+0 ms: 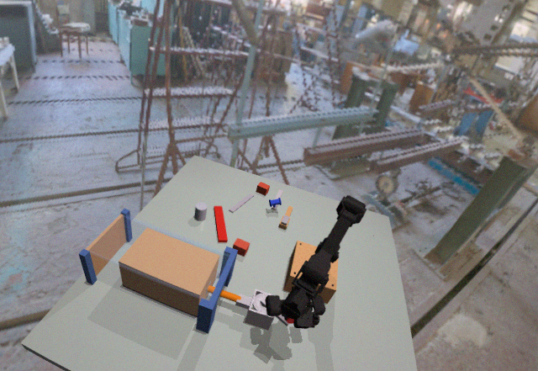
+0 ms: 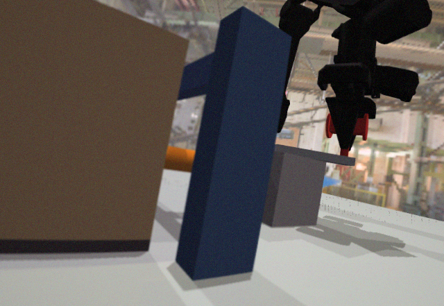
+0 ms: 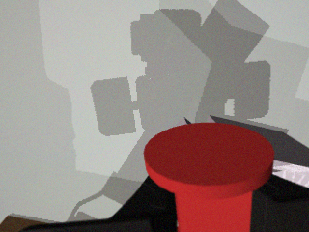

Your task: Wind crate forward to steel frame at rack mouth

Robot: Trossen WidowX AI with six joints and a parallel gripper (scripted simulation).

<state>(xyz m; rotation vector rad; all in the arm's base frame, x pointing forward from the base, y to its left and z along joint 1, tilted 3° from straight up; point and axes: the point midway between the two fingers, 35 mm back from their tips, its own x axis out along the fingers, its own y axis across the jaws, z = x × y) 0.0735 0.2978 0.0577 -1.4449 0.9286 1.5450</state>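
My gripper tip is 30 mm short of the winch handle with red knob, 20 mm to the left of it and 10 mm above it. Round my gripper tip: grey winch (80 mm below, 80 mm ahead, 50 mm to the right); then blue steel frame (250 mm ahead, 30 mm to the right, 10 mm below); then red bar (410 mm to the right, 410 mm ahead, 110 mm below).
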